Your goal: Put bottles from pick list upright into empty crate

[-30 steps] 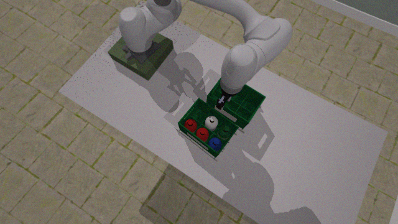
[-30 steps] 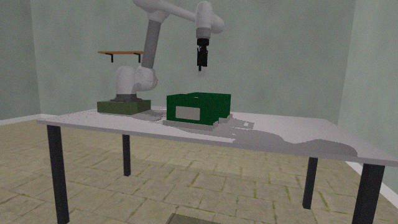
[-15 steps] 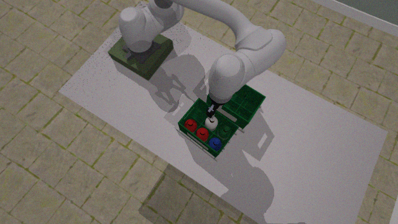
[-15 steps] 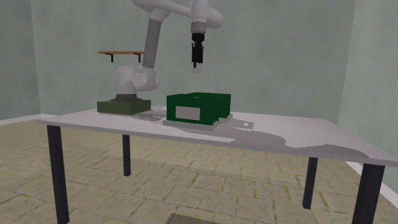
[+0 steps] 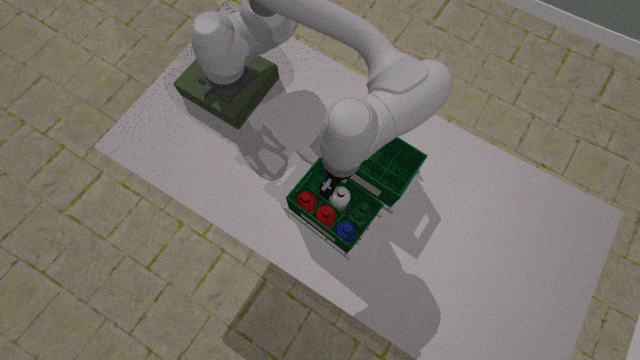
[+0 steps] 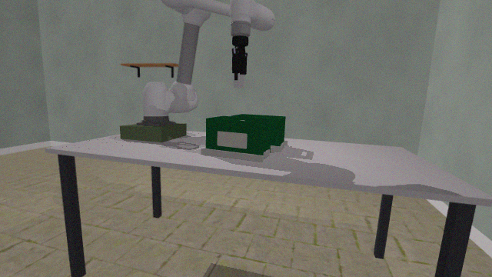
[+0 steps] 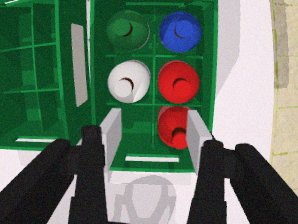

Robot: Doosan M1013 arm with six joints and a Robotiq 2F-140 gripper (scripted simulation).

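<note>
Right now my hand is 260 mm above the white-capped bottle and 50 mm to the right of it. Also, from my hand: green-capped bottle: 260 mm below, 90 mm ahead, 60 mm to the left; pick list: 390 mm to the left, 350 mm below, 40 mm ahead; blue bottle: 260 mm below, 100 mm ahead, 40 mm to the right.
</note>
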